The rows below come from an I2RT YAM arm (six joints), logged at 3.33 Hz.
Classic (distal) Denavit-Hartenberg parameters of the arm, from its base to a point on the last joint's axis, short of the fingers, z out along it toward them. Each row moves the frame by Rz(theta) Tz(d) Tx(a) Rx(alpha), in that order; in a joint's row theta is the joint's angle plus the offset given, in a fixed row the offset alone. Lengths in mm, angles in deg.
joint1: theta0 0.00  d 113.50  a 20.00  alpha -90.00
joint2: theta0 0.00  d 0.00  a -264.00  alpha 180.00
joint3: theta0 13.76  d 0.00  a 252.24  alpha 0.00
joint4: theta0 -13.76  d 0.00  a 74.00  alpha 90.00
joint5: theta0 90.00  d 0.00  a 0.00  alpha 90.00
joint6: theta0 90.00  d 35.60  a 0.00  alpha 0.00
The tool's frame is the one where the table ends.
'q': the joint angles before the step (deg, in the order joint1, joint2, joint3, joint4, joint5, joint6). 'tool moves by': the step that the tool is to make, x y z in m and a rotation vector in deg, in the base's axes. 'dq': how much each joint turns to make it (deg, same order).
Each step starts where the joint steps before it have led.
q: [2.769, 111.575, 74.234, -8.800, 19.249, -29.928]
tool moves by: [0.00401, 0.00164, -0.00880, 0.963, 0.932, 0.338]
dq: [0.124, 1.717, 0.652, -0.001, -0.880, 0.566]
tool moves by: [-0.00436, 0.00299, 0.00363, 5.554, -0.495, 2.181]
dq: [-0.015, -1.370, -0.956, -0.239, -5.541, 2.230]
